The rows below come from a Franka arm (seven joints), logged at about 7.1 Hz.
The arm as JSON. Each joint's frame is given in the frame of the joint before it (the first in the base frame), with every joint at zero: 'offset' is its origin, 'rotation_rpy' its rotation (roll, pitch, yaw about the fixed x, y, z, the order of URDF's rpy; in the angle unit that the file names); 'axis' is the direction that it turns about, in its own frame. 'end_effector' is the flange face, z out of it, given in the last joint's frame.
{
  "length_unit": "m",
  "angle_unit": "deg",
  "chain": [
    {
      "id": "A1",
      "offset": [
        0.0,
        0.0,
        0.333
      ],
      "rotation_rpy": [
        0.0,
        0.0,
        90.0
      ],
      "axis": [
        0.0,
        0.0,
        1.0
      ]
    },
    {
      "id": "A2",
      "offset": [
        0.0,
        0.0,
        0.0
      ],
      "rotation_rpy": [
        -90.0,
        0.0,
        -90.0
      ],
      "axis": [
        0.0,
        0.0,
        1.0
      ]
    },
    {
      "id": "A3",
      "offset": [
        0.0,
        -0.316,
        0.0
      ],
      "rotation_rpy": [
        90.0,
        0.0,
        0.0
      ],
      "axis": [
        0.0,
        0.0,
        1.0
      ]
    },
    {
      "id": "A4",
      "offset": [
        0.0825,
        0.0,
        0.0
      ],
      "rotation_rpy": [
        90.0,
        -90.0,
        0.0
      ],
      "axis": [
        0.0,
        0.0,
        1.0
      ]
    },
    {
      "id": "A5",
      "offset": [
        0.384,
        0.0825,
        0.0
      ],
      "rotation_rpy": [
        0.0,
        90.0,
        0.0
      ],
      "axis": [
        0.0,
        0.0,
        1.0
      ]
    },
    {
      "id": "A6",
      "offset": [
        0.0,
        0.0,
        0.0
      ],
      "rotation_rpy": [
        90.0,
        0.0,
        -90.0
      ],
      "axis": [
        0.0,
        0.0,
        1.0
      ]
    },
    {
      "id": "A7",
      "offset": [
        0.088,
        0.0,
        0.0
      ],
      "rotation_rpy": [
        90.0,
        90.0,
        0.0
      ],
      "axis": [
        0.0,
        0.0,
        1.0
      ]
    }
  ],
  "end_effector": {
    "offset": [
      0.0,
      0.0,
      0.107
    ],
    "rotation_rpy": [
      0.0,
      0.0,
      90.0
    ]
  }
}
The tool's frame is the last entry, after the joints.
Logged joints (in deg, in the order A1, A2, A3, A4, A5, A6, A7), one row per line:
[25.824 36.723 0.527 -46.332 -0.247 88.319 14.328]
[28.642 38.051 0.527 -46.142 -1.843 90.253 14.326]
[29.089 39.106 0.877 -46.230 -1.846 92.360 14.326]
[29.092 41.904 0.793 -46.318 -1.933 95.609 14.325]
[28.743 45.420 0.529 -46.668 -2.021 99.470 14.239]
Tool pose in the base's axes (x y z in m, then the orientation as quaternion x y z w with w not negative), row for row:
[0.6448 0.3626 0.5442 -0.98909 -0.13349 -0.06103 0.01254]
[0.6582 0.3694 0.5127 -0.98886 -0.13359 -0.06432 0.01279]
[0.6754 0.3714 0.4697 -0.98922 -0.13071 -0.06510 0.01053]
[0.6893 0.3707 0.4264 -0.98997 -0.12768 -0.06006 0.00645]
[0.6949 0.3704 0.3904 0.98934 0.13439 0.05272 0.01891]
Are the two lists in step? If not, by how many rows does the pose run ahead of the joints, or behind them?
The pose runs 2 rows ahead of the joints: the pose in row i belongs to the joints in row i + 2.
